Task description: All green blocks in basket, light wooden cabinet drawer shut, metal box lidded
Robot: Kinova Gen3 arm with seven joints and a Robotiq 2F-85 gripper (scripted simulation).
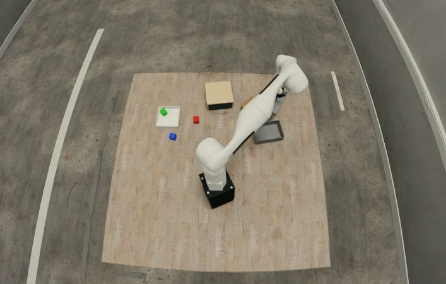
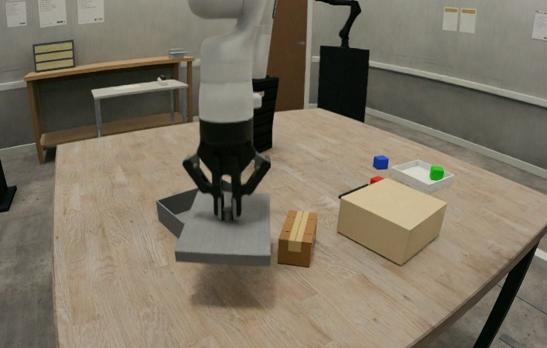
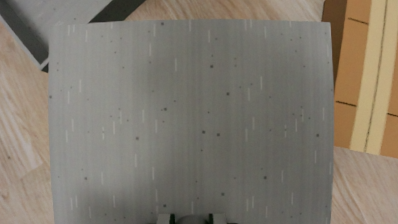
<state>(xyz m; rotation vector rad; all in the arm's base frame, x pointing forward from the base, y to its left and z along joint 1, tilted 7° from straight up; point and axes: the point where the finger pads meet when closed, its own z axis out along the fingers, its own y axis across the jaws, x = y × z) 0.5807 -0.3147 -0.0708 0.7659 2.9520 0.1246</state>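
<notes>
Right now the grey metal box is 200 mm behind my hand, 30 mm to the left of it and 110 mm below it. From my hand the other things lie so: small cardboard box 10 mm behind, 140 mm to the left, 100 mm below; then lid 30 mm below; then drawer 20 mm ahead, 340 mm to the left, 100 mm below.
</notes>
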